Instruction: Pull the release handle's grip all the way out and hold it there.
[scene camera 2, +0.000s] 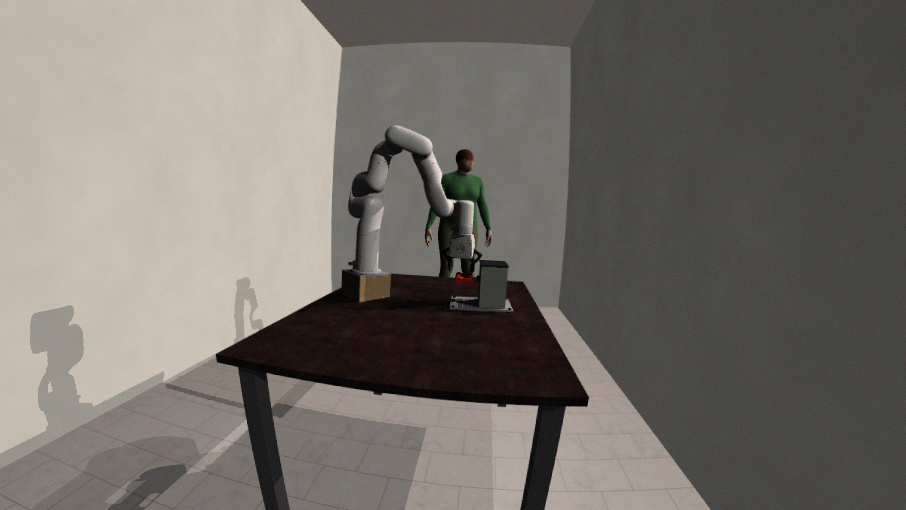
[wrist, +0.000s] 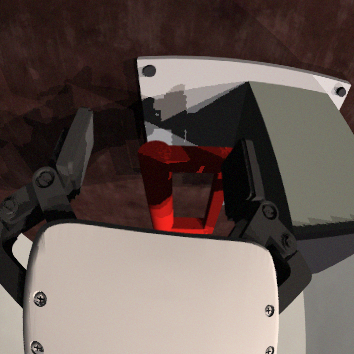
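Visible: my gripper (wrist: 163, 137), together with a pale base plate (wrist: 192, 100).
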